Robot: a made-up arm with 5 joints.
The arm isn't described. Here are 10 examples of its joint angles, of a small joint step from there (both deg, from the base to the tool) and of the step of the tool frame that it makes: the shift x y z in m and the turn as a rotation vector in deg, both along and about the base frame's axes.
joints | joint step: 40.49 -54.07 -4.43 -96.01 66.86 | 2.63 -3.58 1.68 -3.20 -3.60
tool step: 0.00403 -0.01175 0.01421 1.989 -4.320 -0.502
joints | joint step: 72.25 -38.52 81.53 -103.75 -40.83 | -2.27 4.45 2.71 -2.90 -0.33
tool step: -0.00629 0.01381 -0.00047 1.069 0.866 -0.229
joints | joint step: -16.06 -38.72 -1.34 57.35 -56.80 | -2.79 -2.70 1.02 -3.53 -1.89
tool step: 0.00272 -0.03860 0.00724 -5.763 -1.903 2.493
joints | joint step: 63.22 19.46 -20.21 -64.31 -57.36 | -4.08 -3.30 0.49 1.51 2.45
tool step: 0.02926 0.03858 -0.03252 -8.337 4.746 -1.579
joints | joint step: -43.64 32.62 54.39 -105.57 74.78 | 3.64 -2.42 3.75 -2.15 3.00
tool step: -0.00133 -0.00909 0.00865 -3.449 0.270 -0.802
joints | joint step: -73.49 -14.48 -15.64 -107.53 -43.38 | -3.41 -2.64 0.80 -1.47 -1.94
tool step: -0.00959 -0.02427 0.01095 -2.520 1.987 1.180
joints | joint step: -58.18 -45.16 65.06 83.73 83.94 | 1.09 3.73 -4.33 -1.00 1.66
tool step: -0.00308 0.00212 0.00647 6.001 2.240 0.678
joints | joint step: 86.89 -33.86 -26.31 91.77 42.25 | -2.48 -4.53 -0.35 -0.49 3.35
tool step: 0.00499 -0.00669 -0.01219 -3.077 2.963 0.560
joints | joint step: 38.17 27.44 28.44 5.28 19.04 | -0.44 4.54 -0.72 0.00 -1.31
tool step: -0.00866 -0.00114 0.02693 3.613 -0.033 1.222
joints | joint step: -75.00 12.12 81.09 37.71 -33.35 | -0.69 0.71 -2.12 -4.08 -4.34
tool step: -0.01182 -0.01825 0.00151 -4.024 3.223 2.807
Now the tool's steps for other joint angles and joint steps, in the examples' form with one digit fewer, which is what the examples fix.
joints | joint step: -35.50 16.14 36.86 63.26 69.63 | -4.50 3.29 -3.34 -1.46 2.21
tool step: -0.0092 -0.0080 0.0014 1.90 -0.09 2.69
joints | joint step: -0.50 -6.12 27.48 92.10 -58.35 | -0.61 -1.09 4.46 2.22 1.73
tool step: 0.0043 0.0004 0.0059 1.29 2.81 -4.82
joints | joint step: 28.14 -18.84 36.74 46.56 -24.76 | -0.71 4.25 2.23 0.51 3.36
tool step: -0.0094 0.0189 0.0267 6.54 -0.70 1.55
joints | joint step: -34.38 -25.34 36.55 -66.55 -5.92 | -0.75 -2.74 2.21 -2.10 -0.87
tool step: 0.0070 -0.0227 0.0170 -3.70 -2.40 0.79
